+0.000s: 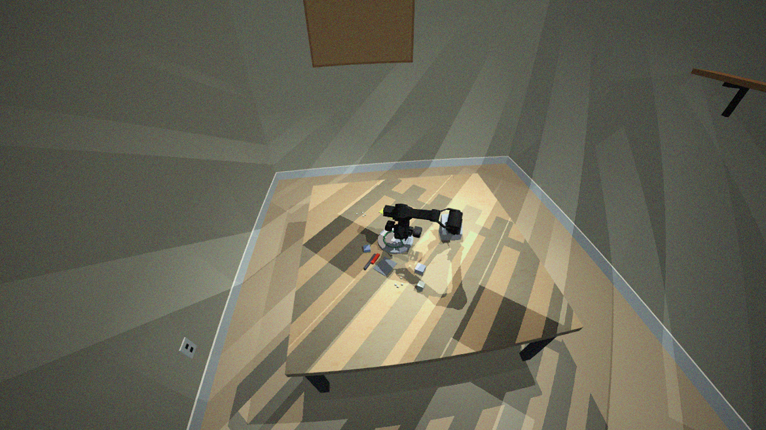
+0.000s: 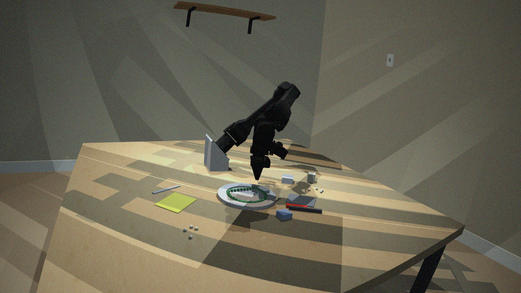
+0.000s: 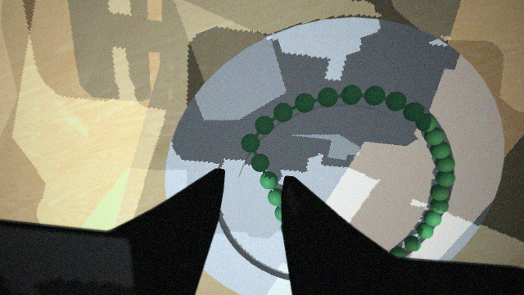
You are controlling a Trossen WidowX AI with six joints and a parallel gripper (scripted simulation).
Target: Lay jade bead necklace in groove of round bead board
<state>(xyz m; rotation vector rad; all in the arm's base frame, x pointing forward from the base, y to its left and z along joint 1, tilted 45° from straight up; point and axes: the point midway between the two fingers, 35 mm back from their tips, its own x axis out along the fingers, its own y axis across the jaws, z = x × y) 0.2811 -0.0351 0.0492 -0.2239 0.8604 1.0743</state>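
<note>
My gripper tip is 3 cm short of the round grey bead board, 5 cm to the left of it and 4 cm above it. The rest, counted from my gripper tip: grey plate: 12 cm ahead, 11 cm to the left, 5 cm below; then blue block: 20 cm ahead, 2 cm to the right, 4 cm below; then red and black pen: 18 cm ahead, 6 cm to the left, 5 cm below.
</note>
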